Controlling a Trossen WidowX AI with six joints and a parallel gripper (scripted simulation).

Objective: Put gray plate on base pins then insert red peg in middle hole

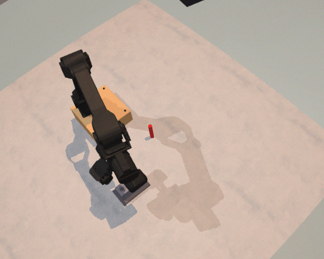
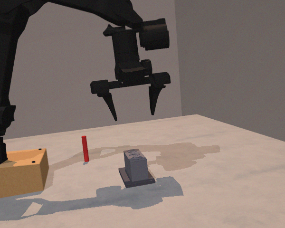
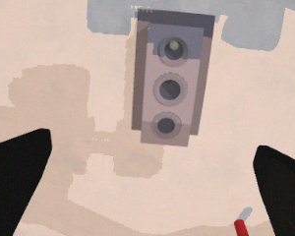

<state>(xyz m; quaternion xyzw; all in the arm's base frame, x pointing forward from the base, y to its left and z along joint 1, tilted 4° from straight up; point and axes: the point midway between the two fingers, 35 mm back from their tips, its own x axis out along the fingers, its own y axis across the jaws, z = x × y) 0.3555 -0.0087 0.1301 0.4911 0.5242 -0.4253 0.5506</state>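
Right now my gripper tip is 17 cm to the right of the red peg, 16 cm past it and 11 cm above it. Round my gripper tip: dark base 14 cm below, 1 cm behind; gray plate 10 cm below, 1 cm behind.
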